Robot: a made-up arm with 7 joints.
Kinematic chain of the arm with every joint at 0, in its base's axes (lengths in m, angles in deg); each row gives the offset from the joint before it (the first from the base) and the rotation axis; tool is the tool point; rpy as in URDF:
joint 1: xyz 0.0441 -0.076 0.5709 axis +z
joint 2: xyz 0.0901 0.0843 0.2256 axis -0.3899 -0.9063 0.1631
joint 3: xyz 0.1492 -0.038 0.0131 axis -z
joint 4: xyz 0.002 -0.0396 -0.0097 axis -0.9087 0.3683 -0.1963
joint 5: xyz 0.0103 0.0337 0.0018 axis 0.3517 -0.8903 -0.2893
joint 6: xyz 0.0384 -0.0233 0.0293 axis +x
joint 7: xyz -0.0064 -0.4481 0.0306 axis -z
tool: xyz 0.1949 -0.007 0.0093 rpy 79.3 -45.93 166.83
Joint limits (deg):
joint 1: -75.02..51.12
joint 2: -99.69..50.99
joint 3: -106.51..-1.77
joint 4: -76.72..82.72
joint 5: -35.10..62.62
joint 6: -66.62..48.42
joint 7: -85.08..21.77
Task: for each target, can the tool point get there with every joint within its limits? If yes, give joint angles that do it. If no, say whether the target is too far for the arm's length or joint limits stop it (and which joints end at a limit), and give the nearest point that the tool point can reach.
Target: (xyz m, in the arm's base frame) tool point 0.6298 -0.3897 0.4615
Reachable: yes | joints -34.89 -72.65 -96.09 -13.92 11.24 -51.08 -0.60
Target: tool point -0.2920 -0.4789 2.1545
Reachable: no: too far | nearest point -0.0444 -0.3528 1.4997 | short by 0.711 m
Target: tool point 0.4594 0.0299 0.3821
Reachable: yes | joints 26.98 -29.90 -10.44 -38.07 50.43 38.93 -29.90
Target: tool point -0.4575 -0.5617 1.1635
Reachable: no: joint limits stop it (at a limit: joint 1, joint 3, joint 6, joint 7) | nearest point -0.3625 -0.5224 1.1199 | short by 0.112 m
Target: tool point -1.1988 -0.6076 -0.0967
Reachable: no: too far | nearest point -0.3969 -0.3746 0.3597 | short by 0.952 m
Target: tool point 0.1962 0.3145 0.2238
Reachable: yes | joints 39.76 -49.62 -56.96 -47.09 16.92 13.20 -3.47
